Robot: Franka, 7 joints.
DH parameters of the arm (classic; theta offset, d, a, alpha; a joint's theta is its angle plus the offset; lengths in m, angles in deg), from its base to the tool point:
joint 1: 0 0.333 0 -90
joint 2: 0 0 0 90
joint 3: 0 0.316 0.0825 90
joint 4: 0 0 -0.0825 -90
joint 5: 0 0.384 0 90
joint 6: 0 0 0.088 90
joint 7: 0 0.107 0 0
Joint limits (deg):
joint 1: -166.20..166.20
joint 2: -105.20..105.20
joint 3: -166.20..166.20
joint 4: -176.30..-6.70
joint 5: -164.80..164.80
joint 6: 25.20..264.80
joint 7: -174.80..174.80
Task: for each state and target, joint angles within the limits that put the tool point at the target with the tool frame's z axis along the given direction. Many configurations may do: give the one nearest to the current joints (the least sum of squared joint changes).
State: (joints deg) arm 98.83 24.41 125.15 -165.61 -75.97 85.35 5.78
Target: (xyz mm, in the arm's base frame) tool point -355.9 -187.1 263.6 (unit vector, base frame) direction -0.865 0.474 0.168
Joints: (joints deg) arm 97.48 -3.08 125.06 -154.87 -109.90 90.52 5.78
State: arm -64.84 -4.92 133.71 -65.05 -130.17 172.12 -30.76
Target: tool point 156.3 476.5 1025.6 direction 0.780 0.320 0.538
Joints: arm -93.63 -19.60 149.04 -28.55 -73.52 143.96 -30.76
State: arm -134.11 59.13 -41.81 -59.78 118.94 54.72 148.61
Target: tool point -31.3 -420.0 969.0 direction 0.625 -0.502 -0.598
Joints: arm -92.20 20.98 -58.82 -15.27 96.33 64.62 148.61
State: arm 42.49 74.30 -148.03 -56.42 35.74 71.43 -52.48
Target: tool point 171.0 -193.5 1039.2 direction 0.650 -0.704 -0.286
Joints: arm 50.71 36.52 -160.42 -67.57 67.22 96.95 -52.48
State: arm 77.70 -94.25 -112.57 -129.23 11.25 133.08 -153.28
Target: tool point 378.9 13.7 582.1 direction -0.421 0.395 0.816
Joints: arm 95.13 -105.20 -62.99 -140.97 61.30 117.84 -153.28
